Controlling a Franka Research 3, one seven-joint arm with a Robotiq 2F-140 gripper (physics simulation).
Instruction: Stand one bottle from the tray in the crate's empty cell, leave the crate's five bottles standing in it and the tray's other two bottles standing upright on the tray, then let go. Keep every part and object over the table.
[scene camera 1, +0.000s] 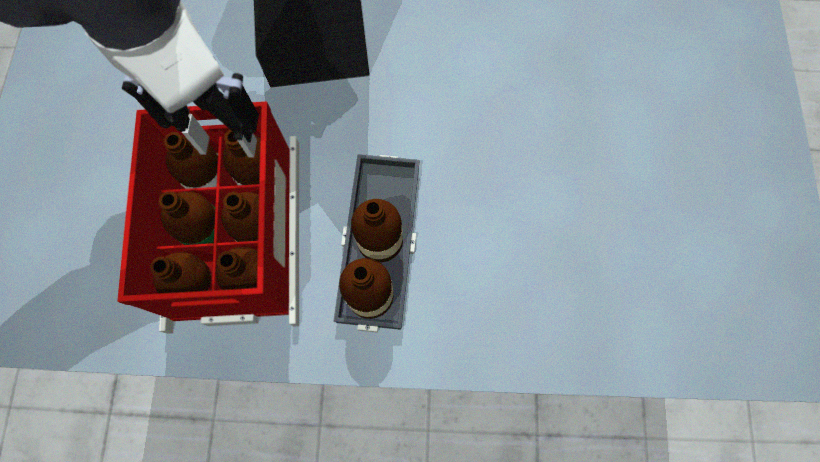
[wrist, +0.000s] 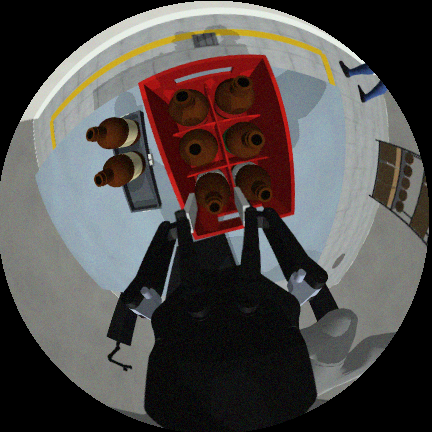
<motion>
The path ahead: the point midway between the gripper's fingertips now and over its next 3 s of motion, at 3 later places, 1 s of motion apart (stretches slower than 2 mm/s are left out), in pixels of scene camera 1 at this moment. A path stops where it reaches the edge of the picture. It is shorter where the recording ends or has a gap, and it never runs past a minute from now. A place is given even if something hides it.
My gripper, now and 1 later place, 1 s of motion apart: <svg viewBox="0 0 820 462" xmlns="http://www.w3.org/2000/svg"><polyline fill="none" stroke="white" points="228,146 190,93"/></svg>
</motion>
